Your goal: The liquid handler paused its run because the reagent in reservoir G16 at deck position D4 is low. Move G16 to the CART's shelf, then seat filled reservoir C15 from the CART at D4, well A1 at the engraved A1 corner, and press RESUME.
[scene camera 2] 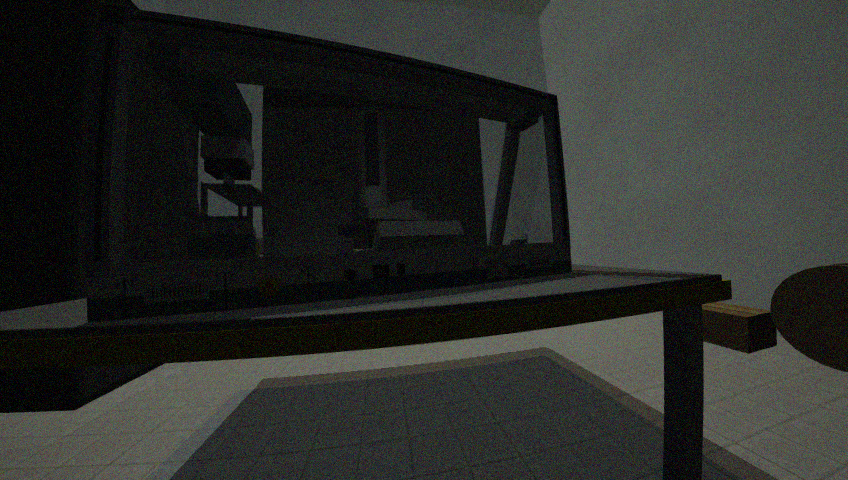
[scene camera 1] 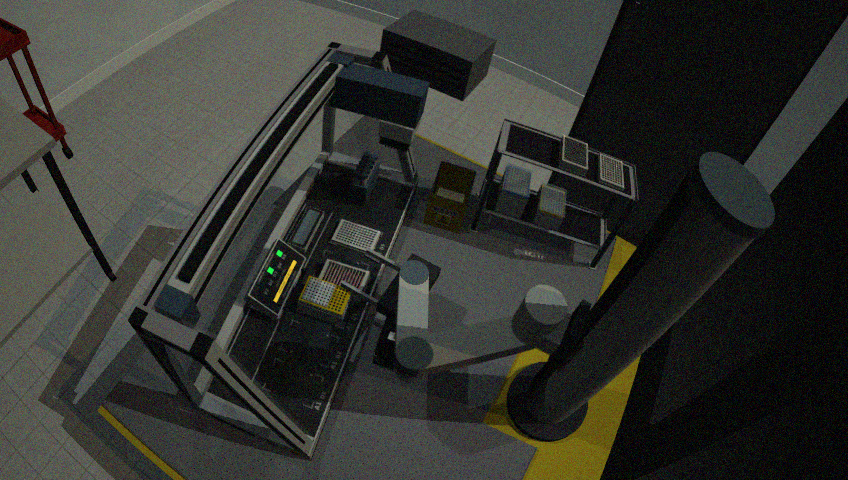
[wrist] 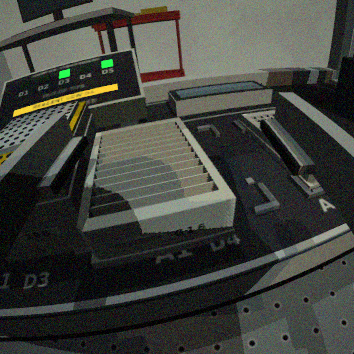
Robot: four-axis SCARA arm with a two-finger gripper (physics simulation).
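Pixels of known places: gripper, fingertip midpoint: (scene camera 2: 361, 237) (scene camera 1: 354, 266) (wrist: 169, 115); arm's base, link origin: (scene camera 1: 547, 402).
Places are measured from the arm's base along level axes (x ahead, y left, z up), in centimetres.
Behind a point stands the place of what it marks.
The pale, ribbed reservoir G16 (scene camera 1: 345, 273) @(x 67.1, y -1.4, z 9.5 cm) (wrist: 160, 175) @(x 64.2, y -0.9, z 10.5 cm) sits at D4 on the dark deck, its label on the near side in the wrist view. My gripper (scene camera 1: 355, 267) @(x 64.7, y -1.9, z 14.1 cm) (wrist: 169, 115) @(x 64.7, y -1.9, z 14.1 cm) is open and empty. Its fingers stand apart on either side of G16, one toward D3 and one toward D5, with visible gaps; their exact height is unclear. The CART (scene camera 1: 634, 193) @(x 3.8, y -55.6, z 36.3 cm) stands at the right in scene camera 1, with two pale gridded plates on top and two blocks on its lower shelf. I cannot tell which item is C15. The tilted panel (scene camera 1: 276, 276) @(x 80.4, y 12.8, z 14.0 cm) (wrist: 115, 82) @(x 80.3, y 5.3, z 13.0 cm) shows a yellow warning bar; RESUME is not readable.
A yellow tip rack (scene camera 1: 325, 296) @(x 66.2, y 10.0, z 13.6 cm) (wrist: 37, 125) @(x 67.8, y 8.7, z 13.6 cm) stands close beside G16 at D3. A white plate (scene camera 1: 355, 234) @(x 72.5, y -15.3, z 8.0 cm) is at D5. A blue-topped trough (wrist: 225, 92) @(x 83.4, y -8.9, z 9.3 cm) lies behind. The handler's frame and blue head (scene camera 1: 380, 92) @(x 77.6, y -29.9, z 49.0 cm) rise over the deck. A yellow-brown bin (scene camera 1: 449, 205) @(x 53.5, y -37.6, z 12.7 cm) stands near the CART.
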